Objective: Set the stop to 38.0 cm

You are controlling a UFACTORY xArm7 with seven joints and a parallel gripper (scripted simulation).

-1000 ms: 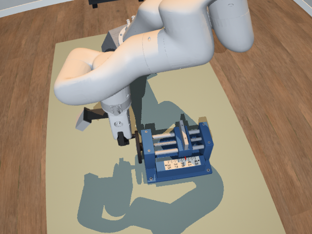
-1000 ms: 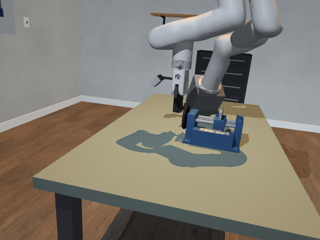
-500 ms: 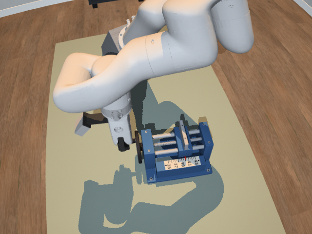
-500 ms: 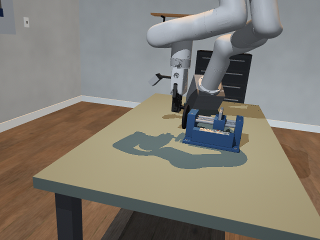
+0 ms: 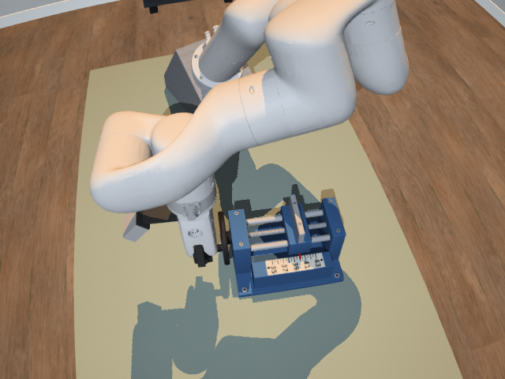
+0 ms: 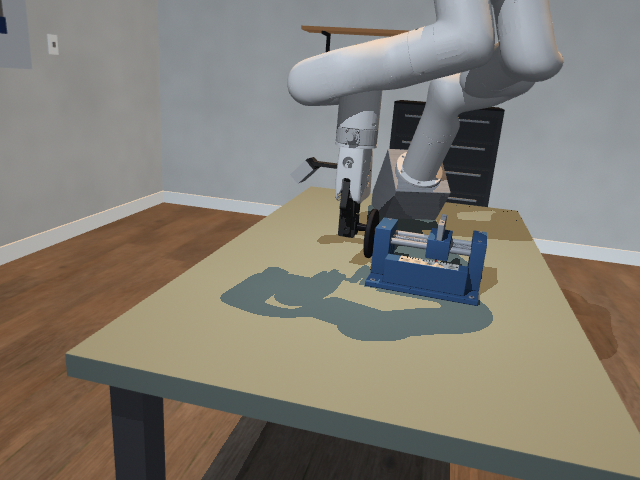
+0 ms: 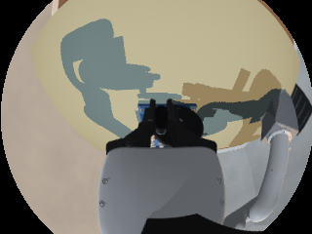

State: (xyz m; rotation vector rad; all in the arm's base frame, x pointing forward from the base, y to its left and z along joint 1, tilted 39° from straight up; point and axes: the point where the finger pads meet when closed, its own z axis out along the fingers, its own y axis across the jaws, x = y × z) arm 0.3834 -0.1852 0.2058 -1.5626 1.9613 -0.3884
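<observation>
Now: the handwheel 20 mm to the left of my hand and 10 mm below it. Also, from my hand: stop plate: 170 mm to the left, 10 mm ahead.
</observation>
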